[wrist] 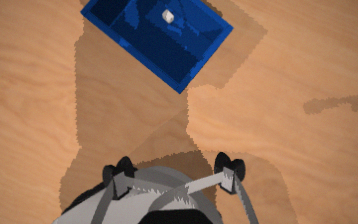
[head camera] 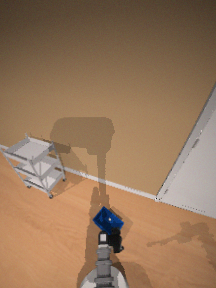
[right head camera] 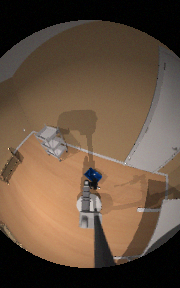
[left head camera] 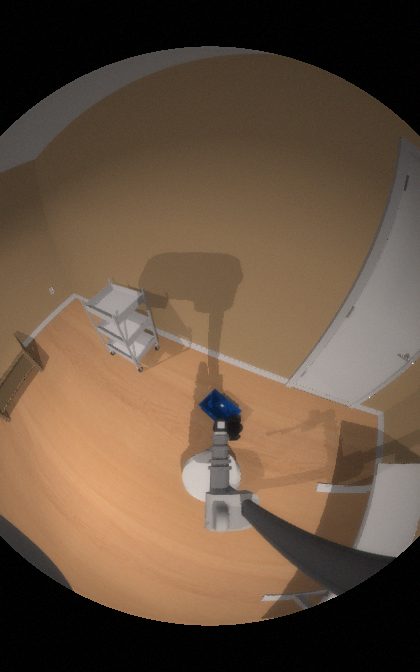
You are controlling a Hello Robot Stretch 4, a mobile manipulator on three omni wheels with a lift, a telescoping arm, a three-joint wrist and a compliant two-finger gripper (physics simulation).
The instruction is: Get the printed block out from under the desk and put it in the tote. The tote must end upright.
Scene:
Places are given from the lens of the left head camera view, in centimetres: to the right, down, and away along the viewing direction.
blue tote (left head camera: 210,404): 1, 61, 152
white shelf cart (left head camera: 114,304): -79, -26, 134

